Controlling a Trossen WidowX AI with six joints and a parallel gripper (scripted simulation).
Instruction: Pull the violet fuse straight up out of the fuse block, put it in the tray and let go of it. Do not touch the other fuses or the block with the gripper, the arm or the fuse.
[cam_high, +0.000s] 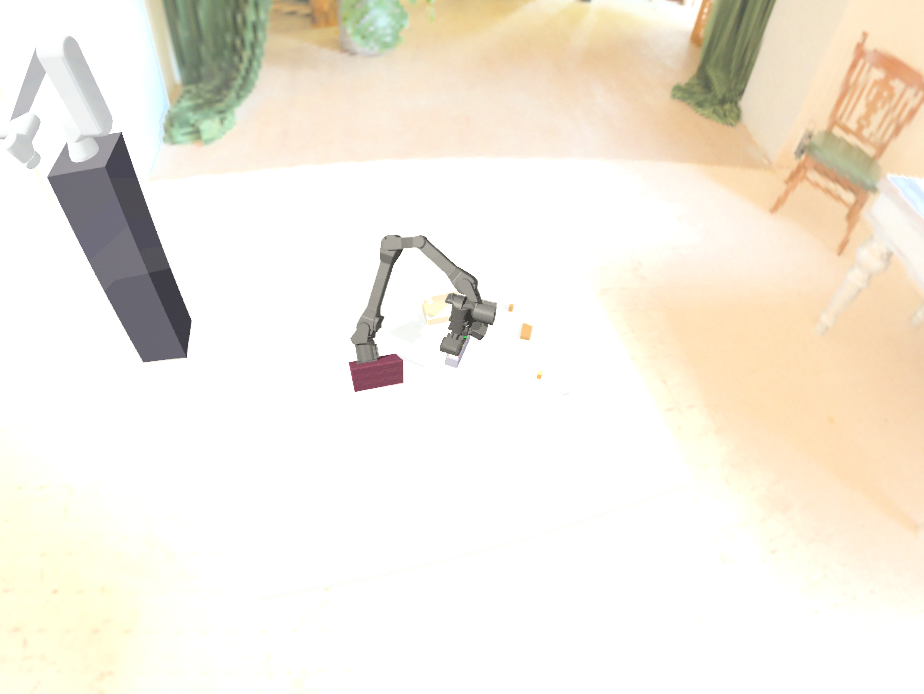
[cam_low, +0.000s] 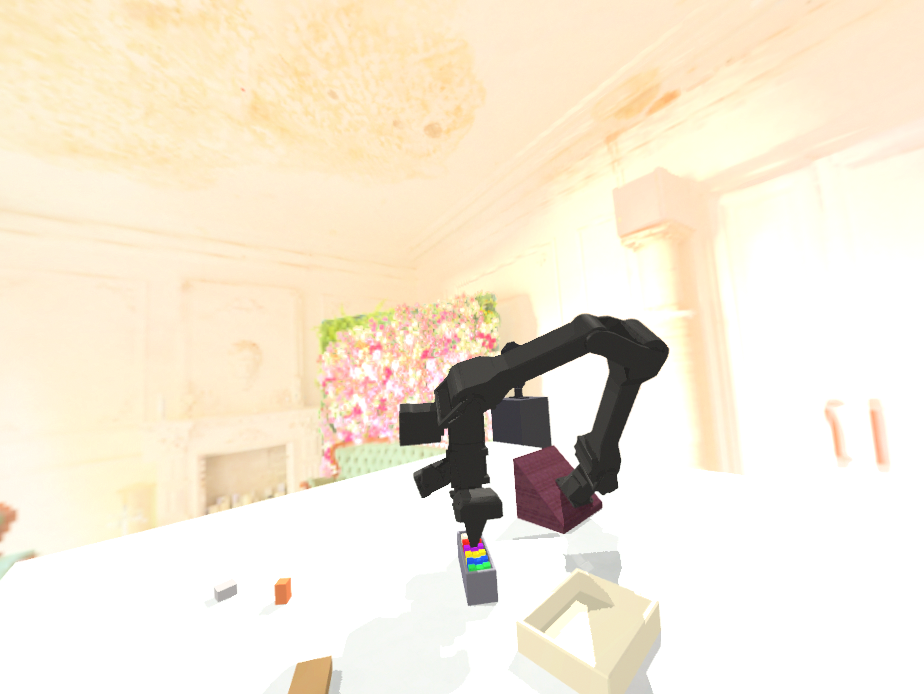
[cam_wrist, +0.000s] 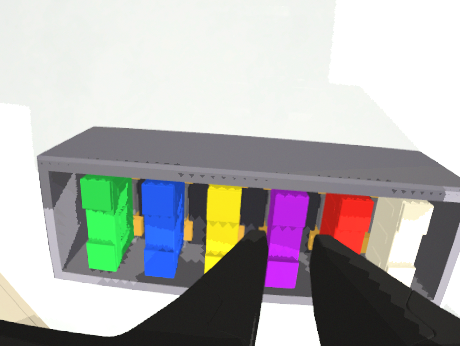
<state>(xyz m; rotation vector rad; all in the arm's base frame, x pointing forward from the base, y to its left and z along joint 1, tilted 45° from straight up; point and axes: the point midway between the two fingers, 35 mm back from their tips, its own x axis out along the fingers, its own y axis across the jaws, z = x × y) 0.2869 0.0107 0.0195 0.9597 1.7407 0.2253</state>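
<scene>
My gripper tip is 20 mm above the violet fuse. Also, from my gripper tip: orange slab: 250 mm ahead, 60 mm to the left, 30 mm below; tray: 20 mm behind, 190 mm to the left, 40 mm below; orange block: 240 mm ahead, 120 mm to the right, 30 mm below.
</scene>
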